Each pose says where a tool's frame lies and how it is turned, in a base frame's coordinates. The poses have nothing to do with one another.
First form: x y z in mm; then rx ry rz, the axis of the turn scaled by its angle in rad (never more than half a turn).
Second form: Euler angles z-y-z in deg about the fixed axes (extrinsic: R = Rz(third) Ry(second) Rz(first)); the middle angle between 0 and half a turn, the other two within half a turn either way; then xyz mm. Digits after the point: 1 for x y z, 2 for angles.
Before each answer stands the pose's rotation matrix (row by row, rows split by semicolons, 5 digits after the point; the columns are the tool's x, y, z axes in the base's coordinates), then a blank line. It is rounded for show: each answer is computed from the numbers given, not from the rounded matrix.
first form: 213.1, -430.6, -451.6, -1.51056, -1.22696, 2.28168
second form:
-0.48497 0.30187 -0.82078; 0.51829 -0.65675 -0.54778; -0.70440 -0.69106 0.16205

-44.45, 80.67, -146.28, 213.1, -430.6, -451.6
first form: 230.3, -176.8, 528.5, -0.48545, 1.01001, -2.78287
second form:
-0.93789 0.02247 0.34621; -0.23929 -0.76444 -0.59864; 0.25120 -0.64430 0.72234

-111.30, 43.75, -59.96, 230.3, -176.8, 528.5
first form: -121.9, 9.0, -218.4, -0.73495, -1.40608, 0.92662
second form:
-0.06125 -0.09977 -0.99312; 0.87326 0.47651 -0.10173; 0.48338 -0.87349 0.05794

-118.96, 86.68, -174.15, -121.9, 9.0, -218.4
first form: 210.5, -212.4, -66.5, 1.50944, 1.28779, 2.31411
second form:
-0.50631 0.34674 0.78957; 0.48823 -0.63947 0.59389; 0.71083 0.68619 0.15448

136.01, 81.11, 36.95, 210.5, -212.4, -66.5
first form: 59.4, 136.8, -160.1, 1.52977, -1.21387, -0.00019
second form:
0.46958 -0.66837 -0.57687; -0.66855 0.15758 -0.72678; 0.57666 0.72695 -0.37284

128.42, 111.89, -128.44, 59.4, 136.8, -160.1
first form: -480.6, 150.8, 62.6, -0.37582, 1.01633, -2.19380
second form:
-0.72648 0.46120 0.50943; -0.68682 -0.46313 -0.56017; -0.02242 -0.75684 0.65322

-88.30, 49.22, -47.72, -480.6, 150.8, 62.6
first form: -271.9, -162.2, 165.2, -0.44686, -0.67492, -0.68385
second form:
0.58002 0.70007 -0.41650; -0.42566 0.69641 0.57778; 0.69454 -0.15783 0.70193

-167.20, 45.42, 125.79, -271.9, -162.2, 165.2
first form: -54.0, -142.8, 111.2, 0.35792, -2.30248, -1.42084
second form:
-0.88319 -0.00333 -0.46900; -0.42069 0.44769 0.78904; 0.20734 0.89418 -0.39680

103.06, 113.38, 120.73, -54.0, -142.8, 111.2
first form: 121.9, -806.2, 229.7, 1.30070, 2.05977, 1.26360
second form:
-0.49032 0.50561 0.70989; 0.86193 0.16070 0.48088; 0.12906 0.84766 -0.51460

98.66, 120.97, 34.11, 121.9, -806.2, 229.7
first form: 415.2, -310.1, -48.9, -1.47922, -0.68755, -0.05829
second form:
0.81032 0.44083 -0.38608; 0.36954 0.12692 0.92051; 0.45479 -0.88857 -0.06005

-117.10, 93.44, 112.75, 415.2, -310.1, -48.9
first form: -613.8, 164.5, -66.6, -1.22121, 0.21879, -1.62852
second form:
0.06037 0.61388 0.78709; -0.79985 -0.44199 0.40607; 0.59716 -0.65407 0.46432

-132.40, 62.33, 27.29, -613.8, 164.5, -66.6
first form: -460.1, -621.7, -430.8, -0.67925, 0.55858, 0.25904
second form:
0.82335 -0.40103 0.40157; 0.04746 0.75376 0.65544; -0.56554 -0.52060 0.63964

-42.63, 50.23, 58.51, -460.1, -621.7, -430.8
